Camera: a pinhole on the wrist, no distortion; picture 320 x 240 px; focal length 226.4 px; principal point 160.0 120.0 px. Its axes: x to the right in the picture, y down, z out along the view. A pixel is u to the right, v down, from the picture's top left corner.
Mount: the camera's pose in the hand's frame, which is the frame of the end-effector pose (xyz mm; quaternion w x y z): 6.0 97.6 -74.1 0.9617 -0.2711 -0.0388 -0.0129
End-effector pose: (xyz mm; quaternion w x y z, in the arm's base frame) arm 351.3 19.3 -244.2 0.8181 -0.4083 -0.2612 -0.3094
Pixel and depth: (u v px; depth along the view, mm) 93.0 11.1 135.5
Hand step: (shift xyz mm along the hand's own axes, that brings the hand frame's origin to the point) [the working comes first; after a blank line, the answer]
In the camera's frame: -40.1 -65.2 135.5

-46.1 113.0 71.7
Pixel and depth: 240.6 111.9 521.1
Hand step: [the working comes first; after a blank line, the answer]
In the camera's frame: 185.5 -18.6 521.1

154.8 353.2 393.7
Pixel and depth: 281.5 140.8 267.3
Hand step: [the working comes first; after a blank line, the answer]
In the camera's frame: 143.4 24.6 267.3

132.0 257.6 152.0
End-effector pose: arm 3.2 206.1 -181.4 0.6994 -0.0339 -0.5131 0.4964
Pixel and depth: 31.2 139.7 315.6
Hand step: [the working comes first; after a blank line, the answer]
In the camera's frame: -179.5 27.5 315.6

-193.0 286.6 165.2
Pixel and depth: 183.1 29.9 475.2
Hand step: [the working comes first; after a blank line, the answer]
In the camera's frame: 48.5 -189.1 475.2

13.5 184.4 432.2
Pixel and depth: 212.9 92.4 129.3
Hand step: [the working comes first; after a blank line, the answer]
In the camera's frame: 30.2 -15.8 129.3

26.6 151.6 46.5
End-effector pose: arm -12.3 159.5 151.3 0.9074 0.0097 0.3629 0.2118
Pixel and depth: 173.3 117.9 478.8
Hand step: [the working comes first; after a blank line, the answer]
In the camera's frame: 28.1 -4.4 478.8

1.4 343.8 337.5
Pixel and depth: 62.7 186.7 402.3
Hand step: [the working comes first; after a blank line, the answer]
In the camera's frame: -172.9 118.5 402.3

-188.1 409.5 192.1
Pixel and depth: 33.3 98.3 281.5
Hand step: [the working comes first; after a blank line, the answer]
In the camera's frame: -157.5 -27.0 281.5

-171.3 222.2 166.4
